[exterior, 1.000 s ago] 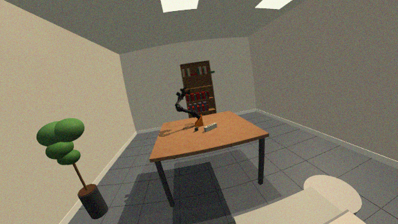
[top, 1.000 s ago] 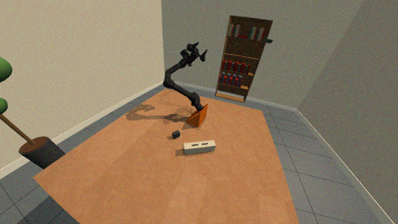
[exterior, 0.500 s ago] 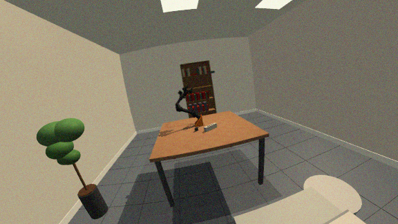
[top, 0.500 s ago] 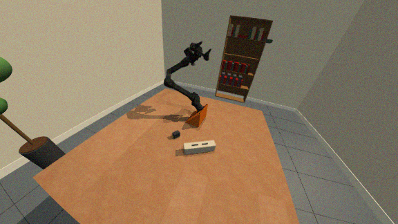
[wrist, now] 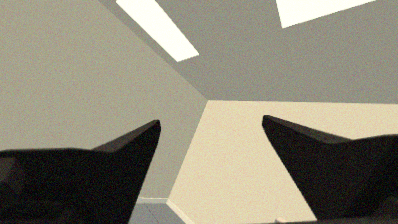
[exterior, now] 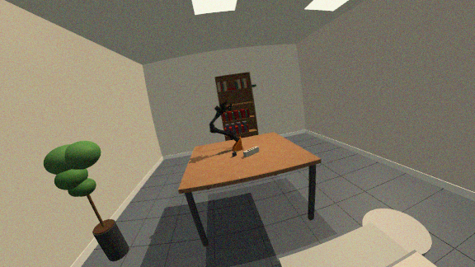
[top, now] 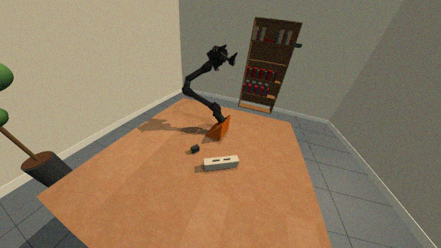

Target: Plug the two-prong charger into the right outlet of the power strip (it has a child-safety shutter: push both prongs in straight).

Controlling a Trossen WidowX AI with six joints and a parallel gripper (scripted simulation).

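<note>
The black two-prong charger is 57 cm below my gripper tip, 40 cm ahead of it and 8 cm to the right of it.
</note>
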